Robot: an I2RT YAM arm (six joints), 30 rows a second.
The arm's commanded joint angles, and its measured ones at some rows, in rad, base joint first. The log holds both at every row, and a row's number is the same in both.
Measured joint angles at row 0: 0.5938, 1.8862, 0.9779, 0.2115, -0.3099, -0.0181
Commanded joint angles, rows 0 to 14: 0.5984, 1.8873, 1.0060, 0.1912, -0.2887, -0.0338; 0.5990, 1.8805, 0.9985, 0.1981, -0.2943, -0.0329; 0.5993, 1.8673, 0.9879, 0.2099, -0.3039, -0.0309; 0.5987, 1.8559, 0.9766, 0.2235, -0.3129, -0.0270; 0.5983, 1.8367, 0.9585, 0.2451, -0.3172, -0.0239; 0.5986, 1.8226, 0.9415, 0.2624, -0.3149, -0.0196; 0.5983, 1.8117, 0.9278, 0.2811, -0.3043, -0.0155; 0.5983, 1.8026, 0.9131, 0.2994, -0.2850, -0.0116; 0.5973, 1.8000, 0.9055, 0.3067, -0.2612, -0.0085; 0.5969, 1.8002, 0.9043, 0.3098, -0.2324, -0.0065; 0.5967, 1.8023, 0.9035, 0.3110, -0.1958, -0.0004; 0.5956, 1.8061, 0.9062, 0.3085, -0.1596, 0.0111; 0.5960, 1.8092, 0.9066, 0.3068, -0.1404, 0.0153; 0.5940, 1.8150, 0.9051, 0.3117, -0.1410, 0.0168; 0.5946, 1.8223, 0.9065, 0.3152, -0.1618, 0.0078
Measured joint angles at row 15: 0.5953, 1.8225, 0.9169, 0.2832, -0.2111, 0.0036
